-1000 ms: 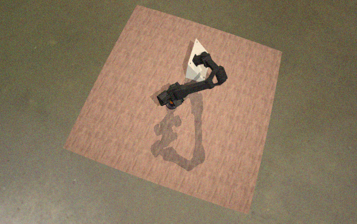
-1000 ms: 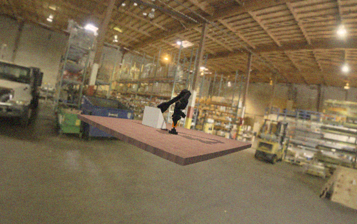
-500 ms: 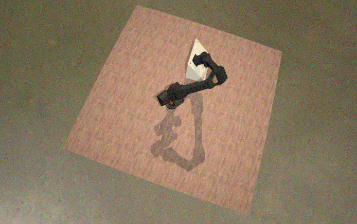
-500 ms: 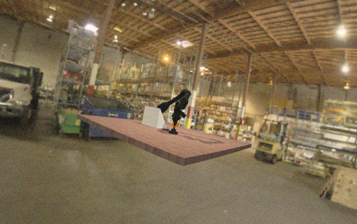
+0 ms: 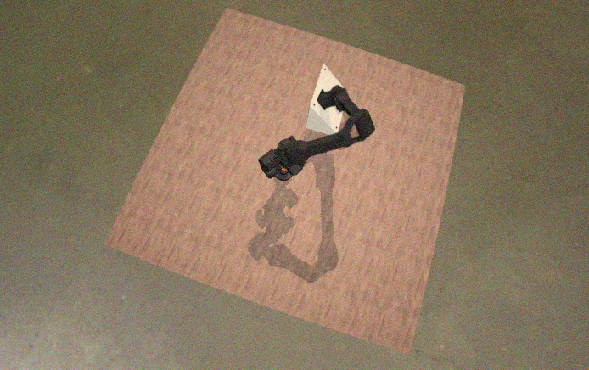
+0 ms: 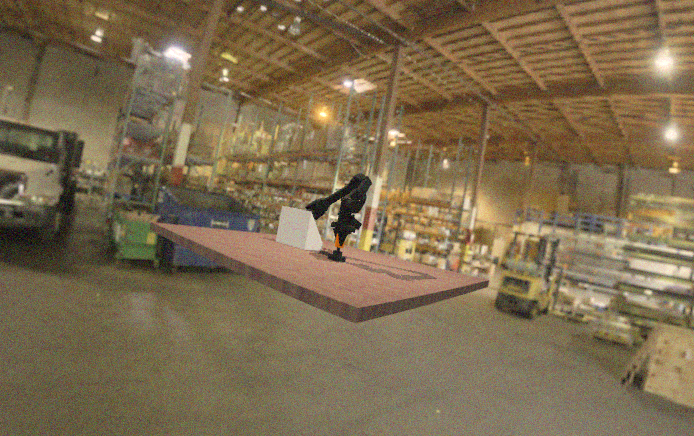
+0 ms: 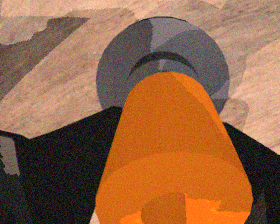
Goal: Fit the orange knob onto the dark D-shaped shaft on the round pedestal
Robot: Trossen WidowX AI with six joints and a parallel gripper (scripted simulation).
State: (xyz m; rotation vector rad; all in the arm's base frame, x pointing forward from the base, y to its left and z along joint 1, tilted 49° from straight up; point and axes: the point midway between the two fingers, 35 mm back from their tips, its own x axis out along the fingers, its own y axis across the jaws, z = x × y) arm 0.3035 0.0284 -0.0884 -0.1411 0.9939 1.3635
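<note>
My gripper tip is 2 cm below the orange knob. Also, from my gripper tip: dark D-shaped shaft 4 cm below.
</note>
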